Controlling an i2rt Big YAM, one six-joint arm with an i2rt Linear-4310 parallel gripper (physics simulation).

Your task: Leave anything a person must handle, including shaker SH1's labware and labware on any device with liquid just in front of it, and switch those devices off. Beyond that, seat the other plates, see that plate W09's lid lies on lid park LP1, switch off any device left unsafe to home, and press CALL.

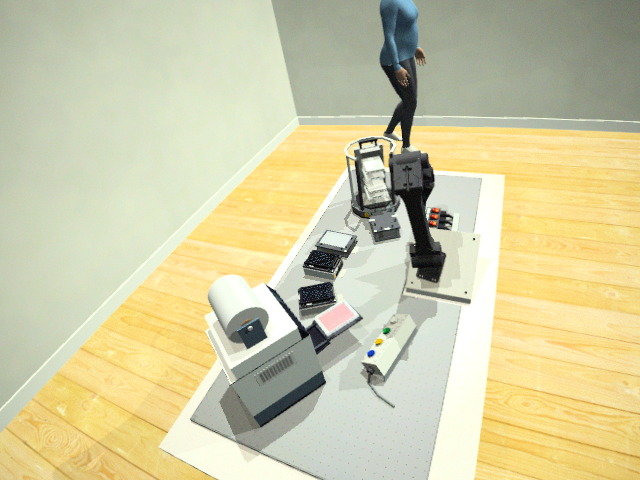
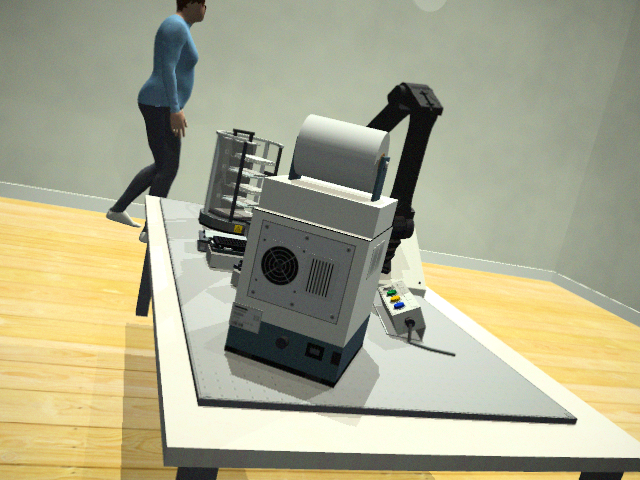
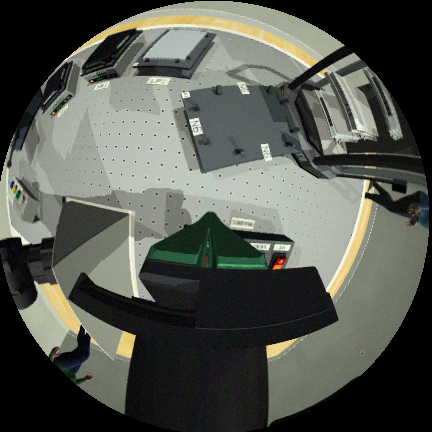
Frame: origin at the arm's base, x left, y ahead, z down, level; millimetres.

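Seen in the pictures: gripper, fingertip midpoint: (image 3: 209, 217); arm's base at its link origin: (image 1: 431, 265) (image 3: 66, 258).
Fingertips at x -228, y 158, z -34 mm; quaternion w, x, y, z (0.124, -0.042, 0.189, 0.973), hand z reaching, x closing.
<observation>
Pixels of each thing's top centre, then the offset from my fingertips to it. "pt": a spot on its surface instead.
- mains switch strip at its top centre: (image 3: 239, 280) (image 1: 440, 219) dx -96, dy -109, dz +63 mm
- pink plate at its top centre: (image 1: 335, 315) dx +603, dy +56, dz -15 mm
- sealer at its top centre: (image 2: 350, 123) (image 1: 234, 290) dx +837, dy +176, dz -340 mm
- button box at its top centre: (image 2: 404, 290) (image 1: 388, 336) dx +587, dy -123, dz +32 mm
- Dark nest N6 at its top centre: (image 3: 253, 112) (image 1: 383, 216) dx -18, dy +137, dz +40 mm
- tall round plate hotel at a spot on its surface: (image 2: 222, 223) pt dx -79, dy +302, dz +86 mm
My gripper (image 3: 209, 217) is shut and empty, its green fingertips together, above the deck before the mains switch strip (image 1: 439, 218) (image 3: 265, 240). Several rockers there look red-orange; my fingers hide part of the strip. A pale lid or plate (image 1: 337, 240) (image 3: 176, 45) lies on a dark stand by the LP1 label. Beside it, a black plate (image 1: 323, 260) (image 3: 114, 49) sits on a low device, and another black plate (image 1: 316, 293) (image 3: 59, 84) on a second one; small lights show on both. A pink plate (image 1: 337, 318) lies before the sealer (image 1: 279, 374) (image 2: 302, 273). The button box (image 1: 392, 341) (image 2: 402, 307) (image 3: 24, 200) has coloured buttons.
Dark nest N6 (image 1: 384, 225) (image 3: 235, 125) bears no plate. A tall round plate hotel (image 1: 356, 204) (image 2: 222, 223) stands behind it. A person in blue (image 1: 399, 33) (image 2: 173, 62) (image 3: 422, 202) is beyond the table's far end; one in green (image 3: 62, 362) shows at lower left.
</observation>
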